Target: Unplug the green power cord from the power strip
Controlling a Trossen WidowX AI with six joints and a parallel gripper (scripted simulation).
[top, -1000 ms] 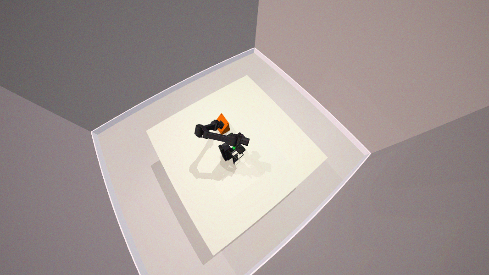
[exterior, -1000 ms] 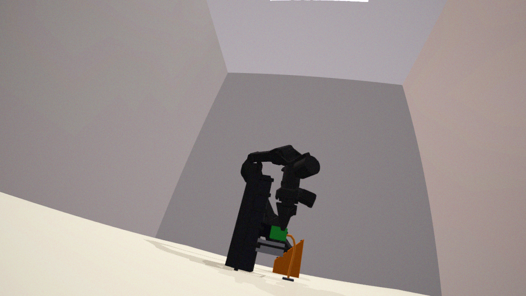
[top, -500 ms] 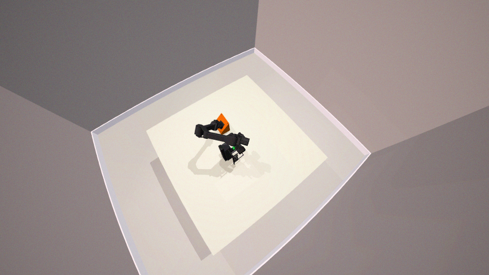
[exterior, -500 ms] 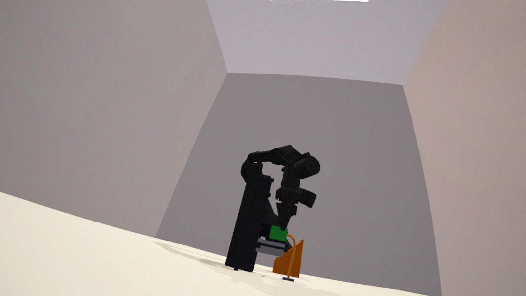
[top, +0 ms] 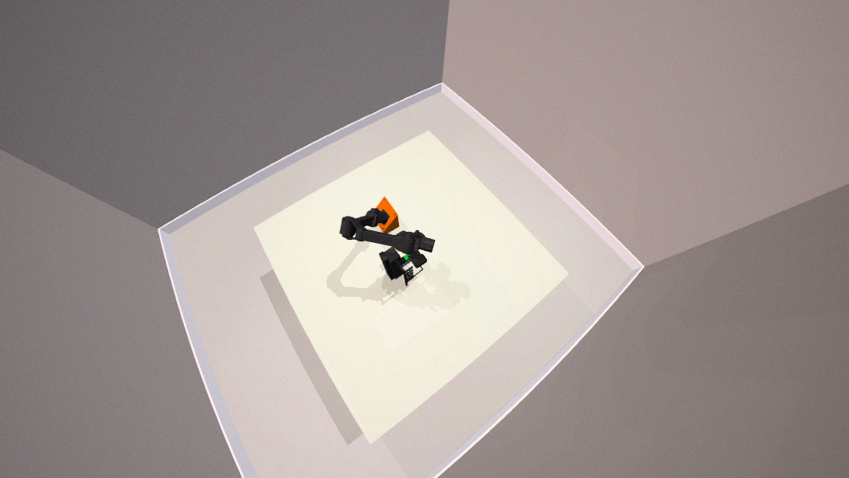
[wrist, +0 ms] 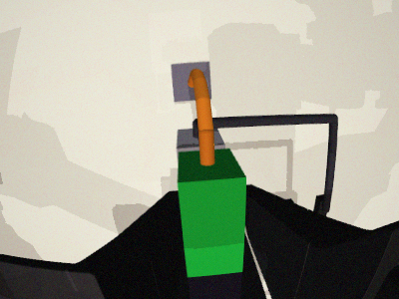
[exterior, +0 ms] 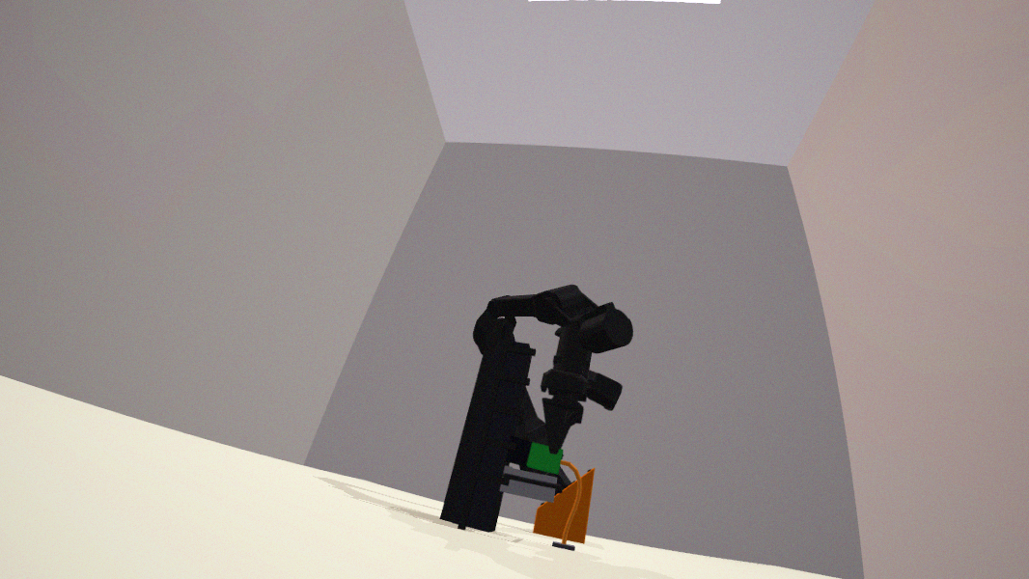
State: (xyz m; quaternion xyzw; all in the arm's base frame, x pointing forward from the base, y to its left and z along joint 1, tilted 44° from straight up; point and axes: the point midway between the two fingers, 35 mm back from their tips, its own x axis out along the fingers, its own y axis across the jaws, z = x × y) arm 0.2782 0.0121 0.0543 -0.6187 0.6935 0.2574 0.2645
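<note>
Right now the green plug is 3 cm to the right of my gripper tip.
</note>
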